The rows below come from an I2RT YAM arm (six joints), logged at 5 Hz.
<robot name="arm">
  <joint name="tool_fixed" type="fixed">
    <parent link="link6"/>
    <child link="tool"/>
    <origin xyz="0 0 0" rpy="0 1.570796 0"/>
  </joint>
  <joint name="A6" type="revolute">
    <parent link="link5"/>
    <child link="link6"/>
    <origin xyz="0.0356 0 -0.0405"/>
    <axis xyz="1 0 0"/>
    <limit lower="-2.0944" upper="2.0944"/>
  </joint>
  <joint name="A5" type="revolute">
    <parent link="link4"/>
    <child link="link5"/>
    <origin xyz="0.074 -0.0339 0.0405"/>
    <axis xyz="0 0 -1"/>
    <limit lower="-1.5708" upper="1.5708"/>
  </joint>
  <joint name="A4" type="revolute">
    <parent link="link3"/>
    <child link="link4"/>
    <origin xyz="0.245 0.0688 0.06"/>
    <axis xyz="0 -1 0"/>
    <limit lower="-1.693" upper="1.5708"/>
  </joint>
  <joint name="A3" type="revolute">
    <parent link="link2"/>
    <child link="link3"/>
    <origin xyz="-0.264 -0.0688 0"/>
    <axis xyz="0 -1 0"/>
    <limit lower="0" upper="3.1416"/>
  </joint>
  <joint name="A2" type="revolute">
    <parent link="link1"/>
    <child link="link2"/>
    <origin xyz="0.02 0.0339 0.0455"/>
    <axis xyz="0 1 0"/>
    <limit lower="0" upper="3.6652"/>
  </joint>
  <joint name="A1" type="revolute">
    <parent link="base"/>
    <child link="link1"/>
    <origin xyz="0 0 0.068"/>
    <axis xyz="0 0 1"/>
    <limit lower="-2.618" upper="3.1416"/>
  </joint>
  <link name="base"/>
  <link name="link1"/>
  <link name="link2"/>
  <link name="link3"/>
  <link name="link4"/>
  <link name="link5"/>
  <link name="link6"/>
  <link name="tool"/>
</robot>
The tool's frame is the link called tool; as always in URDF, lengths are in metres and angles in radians.
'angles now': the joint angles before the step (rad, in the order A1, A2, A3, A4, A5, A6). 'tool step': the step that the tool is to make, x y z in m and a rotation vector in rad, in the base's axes. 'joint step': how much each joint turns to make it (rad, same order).
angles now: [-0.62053 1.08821 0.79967 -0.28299 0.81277 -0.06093]
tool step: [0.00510 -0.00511 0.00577 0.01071 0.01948 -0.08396]
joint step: [0.00211 0.05352 0.07137 -0.09350 0.07210 0.07131]
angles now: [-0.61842 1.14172 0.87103 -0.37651 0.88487 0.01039]
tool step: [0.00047 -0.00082 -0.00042 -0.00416 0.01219 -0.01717]
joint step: [0.00022 0.00802 0.00467 -0.00699 0.02017 0.00360]
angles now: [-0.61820 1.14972 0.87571 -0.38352 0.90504 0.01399]
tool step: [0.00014 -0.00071 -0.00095 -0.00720 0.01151 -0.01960]
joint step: [0.00002 0.00649 0.00077 -0.00230 0.02318 0.00355]
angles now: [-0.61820 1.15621 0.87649 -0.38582 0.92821 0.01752]
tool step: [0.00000 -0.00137 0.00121 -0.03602 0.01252 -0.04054]
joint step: [0.00001 0.00476 -0.00122 0.02261 0.05447 -0.00729]
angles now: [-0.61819 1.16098 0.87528 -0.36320 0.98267 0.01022]
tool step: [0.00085 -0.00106 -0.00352 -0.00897 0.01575 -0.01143]
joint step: [0.00000 0.00792 -0.01125 0.02103 0.01903 -0.01135]
